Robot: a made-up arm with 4 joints. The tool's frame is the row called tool. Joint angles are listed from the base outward. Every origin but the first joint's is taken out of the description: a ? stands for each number. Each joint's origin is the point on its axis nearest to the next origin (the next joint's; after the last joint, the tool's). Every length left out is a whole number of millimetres.
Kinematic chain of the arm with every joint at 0, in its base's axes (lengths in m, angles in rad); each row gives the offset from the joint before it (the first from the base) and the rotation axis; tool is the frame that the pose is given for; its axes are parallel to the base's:
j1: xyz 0 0.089 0.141 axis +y
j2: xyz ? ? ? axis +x
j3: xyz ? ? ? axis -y
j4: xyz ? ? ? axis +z
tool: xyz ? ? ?
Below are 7 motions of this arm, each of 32 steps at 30 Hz.
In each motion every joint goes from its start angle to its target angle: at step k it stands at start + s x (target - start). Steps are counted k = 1, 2, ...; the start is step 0. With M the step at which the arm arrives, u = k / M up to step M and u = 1 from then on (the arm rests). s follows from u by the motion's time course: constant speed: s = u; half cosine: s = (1 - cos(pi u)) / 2; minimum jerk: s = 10 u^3 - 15 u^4 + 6 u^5.
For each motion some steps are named. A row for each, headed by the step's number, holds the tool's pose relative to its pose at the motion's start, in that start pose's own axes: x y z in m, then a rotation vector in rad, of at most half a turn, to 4 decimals.
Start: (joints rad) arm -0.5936 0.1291 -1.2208 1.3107
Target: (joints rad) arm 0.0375 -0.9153 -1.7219 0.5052
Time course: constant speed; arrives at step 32
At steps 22, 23, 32:
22: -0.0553 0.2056 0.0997 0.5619 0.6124 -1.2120
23: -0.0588 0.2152 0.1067 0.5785 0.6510 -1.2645
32: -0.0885 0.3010 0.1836 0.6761 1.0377 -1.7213

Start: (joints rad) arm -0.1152 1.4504 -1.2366 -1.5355
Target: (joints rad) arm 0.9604 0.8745 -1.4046 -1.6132
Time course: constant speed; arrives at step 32
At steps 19, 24, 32:
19: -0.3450 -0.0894 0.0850 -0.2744 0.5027 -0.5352
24: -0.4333 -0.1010 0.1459 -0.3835 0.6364 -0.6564
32: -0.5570 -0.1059 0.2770 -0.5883 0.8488 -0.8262

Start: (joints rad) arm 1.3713 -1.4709 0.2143 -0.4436
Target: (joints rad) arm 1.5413 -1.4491 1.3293 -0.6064
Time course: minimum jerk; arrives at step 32
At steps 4, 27, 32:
4: 0.0059 0.0024 0.0042 0.0084 -0.0155 0.0000
27: 0.1900 0.0757 0.3884 0.6453 -0.8522 -0.0326
32: 0.1900 0.0741 0.4022 0.6691 -0.8753 -0.0346

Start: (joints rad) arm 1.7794 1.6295 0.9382 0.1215
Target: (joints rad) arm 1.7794 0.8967 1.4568 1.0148
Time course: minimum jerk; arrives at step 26
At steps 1, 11, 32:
1: 0.0000 0.0001 0.0000 -0.0003 -0.0002 0.0008
11: 0.0028 0.0470 0.0133 -0.1829 -0.1413 0.5438
32: -0.0447 0.1086 0.0067 -0.5386 -0.2964 1.5568

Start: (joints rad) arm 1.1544 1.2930 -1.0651 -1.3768
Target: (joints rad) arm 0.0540 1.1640 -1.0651 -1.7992
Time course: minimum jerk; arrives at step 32
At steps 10, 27, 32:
10: 0.1180 0.0063 0.0101 0.0283 -0.1839 -0.0041
27: 0.5133 0.1366 0.2891 0.3643 -0.9253 0.0136
32: 0.5216 0.1436 0.3052 0.3832 -0.9498 0.0166

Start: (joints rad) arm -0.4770 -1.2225 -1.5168 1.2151
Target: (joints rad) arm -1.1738 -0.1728 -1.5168 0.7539
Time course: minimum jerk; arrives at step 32
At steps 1, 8, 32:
1: 0.0001 0.0000 0.0000 0.0000 -0.0002 0.0002
8: 0.0439 0.0080 0.0047 0.0005 -0.0775 0.0572
32: 0.3732 0.0554 0.1441 -0.1714 -0.7217 0.5395

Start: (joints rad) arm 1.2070 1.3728 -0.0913 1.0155
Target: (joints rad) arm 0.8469 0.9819 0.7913 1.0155
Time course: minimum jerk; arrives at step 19
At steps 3, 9, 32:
3: -0.0009 -0.0099 -0.0001 -0.0316 -0.0046 0.0098
9: 0.0058 -0.1289 0.0301 -0.4595 -0.0975 0.1753
32: 0.0526 -0.1977 0.1347 -0.9876 -0.3077 0.4664

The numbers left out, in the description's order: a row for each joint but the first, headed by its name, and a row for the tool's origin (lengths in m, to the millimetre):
j2: -0.328 0 0.076
j3: 0 0.009 0.105
j4: 0.094 0 -0.353
tool: 0.111 0.083 0

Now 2 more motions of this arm.
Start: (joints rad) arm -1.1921 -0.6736 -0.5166 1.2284
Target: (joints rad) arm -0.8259 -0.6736 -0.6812 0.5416
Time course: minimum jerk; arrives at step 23
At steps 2, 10, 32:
2: -0.0006 0.0004 0.0004 0.0022 0.0015 -0.0028
10: -0.0425 0.0188 0.0268 0.1318 0.1181 -0.1857
32: -0.1288 0.0325 0.0731 0.2686 0.3885 -0.4845

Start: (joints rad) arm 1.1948 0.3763 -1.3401 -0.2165
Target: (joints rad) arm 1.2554 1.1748 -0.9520 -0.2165
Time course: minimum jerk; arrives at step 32
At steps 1, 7, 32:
1: 0.0000 0.0001 0.0000 0.0001 -0.0001 0.0002
7: 0.0005 0.0129 0.0076 0.0208 -0.0204 0.0564
32: -0.0773 0.1783 0.1486 0.4310 -0.2356 0.7126

